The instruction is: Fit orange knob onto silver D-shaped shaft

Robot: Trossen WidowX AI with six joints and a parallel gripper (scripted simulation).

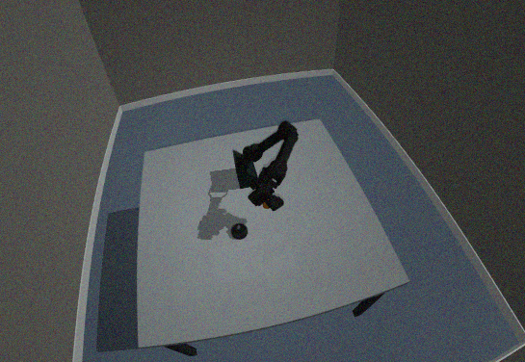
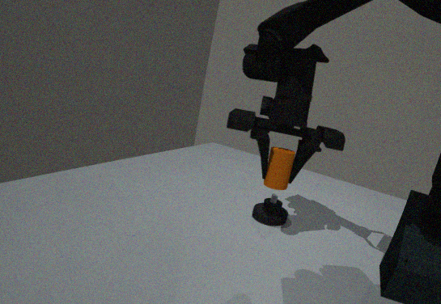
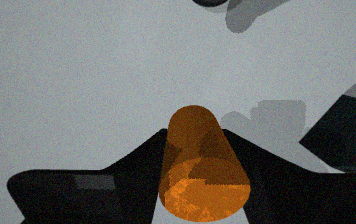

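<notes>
The round dark pedestal lies 6 cm ahead of my gripper tip, 15 cm to the right of it and 11 cm below it. Round my gripper tip: orange knob (3 cm above).
</notes>
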